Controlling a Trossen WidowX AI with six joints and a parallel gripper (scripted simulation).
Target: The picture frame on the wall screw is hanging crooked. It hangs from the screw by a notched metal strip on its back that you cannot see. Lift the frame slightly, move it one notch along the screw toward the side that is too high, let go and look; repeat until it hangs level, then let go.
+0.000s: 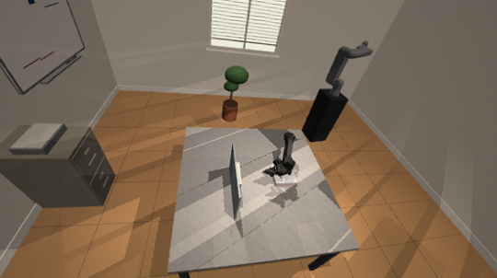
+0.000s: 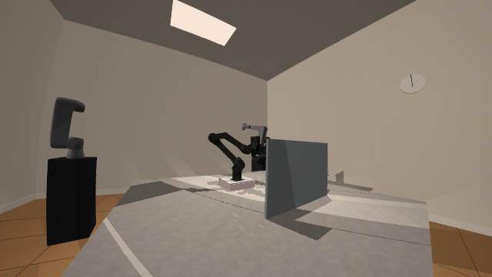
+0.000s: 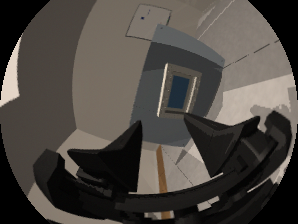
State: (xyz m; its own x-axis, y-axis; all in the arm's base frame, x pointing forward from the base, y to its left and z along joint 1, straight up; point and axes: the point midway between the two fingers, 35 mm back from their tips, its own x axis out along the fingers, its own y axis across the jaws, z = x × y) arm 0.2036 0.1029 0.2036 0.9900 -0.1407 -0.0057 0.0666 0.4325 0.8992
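The picture frame lies 19 cm ahead of my gripper tip, 4 cm to the right of it and 9 cm below it. Round my gripper tip: grey wall panel: 20 cm ahead, 3 cm to the right, 10 cm below.
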